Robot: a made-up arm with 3 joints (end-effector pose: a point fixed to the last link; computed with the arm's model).
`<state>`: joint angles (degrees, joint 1 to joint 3).
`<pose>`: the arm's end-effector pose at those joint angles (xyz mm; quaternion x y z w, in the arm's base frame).
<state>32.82 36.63 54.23</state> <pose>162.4 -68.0 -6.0 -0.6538 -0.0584 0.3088 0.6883</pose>
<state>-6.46 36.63 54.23</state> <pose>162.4 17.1 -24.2 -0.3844 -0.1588 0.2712 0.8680</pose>
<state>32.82 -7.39 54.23</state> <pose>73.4 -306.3 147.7 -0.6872 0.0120 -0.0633 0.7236</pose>
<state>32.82 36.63 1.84</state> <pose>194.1 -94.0 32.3 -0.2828 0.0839 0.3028 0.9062</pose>
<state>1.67 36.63 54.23</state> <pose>162.4 -1.2 -25.3 -0.4450 -0.1391 0.2818 0.8386</pose>
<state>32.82 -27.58 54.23</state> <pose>-32.3 -382.1 196.6 -0.6688 0.0443 -0.2342 0.7042</pose>
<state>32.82 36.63 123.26</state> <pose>154.6 -97.5 -71.2 -0.9287 -0.2231 0.2213 0.1967</pose>
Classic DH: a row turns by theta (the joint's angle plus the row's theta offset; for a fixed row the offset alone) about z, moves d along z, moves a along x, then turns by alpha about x. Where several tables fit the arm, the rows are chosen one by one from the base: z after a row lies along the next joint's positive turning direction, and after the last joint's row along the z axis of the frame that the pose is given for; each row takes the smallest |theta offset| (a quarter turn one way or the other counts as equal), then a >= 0, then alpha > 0; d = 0 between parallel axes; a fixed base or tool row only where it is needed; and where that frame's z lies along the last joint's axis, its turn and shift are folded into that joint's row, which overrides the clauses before.
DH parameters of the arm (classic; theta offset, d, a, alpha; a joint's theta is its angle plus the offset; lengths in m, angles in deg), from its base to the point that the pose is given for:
base (fixed): -90 0.1042 0 90
joint 1: 0 0.2328 0.0291 -90
joint 2: 0 -0.1744 0.2553 90
joint 3: 0 -0.3361 0.0102 -90
tool (fixed): 90 0.0627 0 0

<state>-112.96 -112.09 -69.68</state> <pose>-653.5 235.6 -36.1 -0.5584 -0.3059 0.7710 0.0129</pose>
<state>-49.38 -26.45 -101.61</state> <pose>-72.0 -150.3 -373.6 0.9425 -0.1007 -0.2054 0.2438</pose>
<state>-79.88 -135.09 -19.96</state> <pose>-673.0 105.9 20.7 0.2923 0.4615 -0.8007 0.2459</pose>
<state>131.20 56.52 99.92</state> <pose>112.6 -227.6 110.1 0.7946 -0.1276 -0.4559 0.3800</pose>
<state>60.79 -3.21 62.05</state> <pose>91.3 -241.8 258.0 -0.8778 0.0003 -0.0280 0.4782</pose>
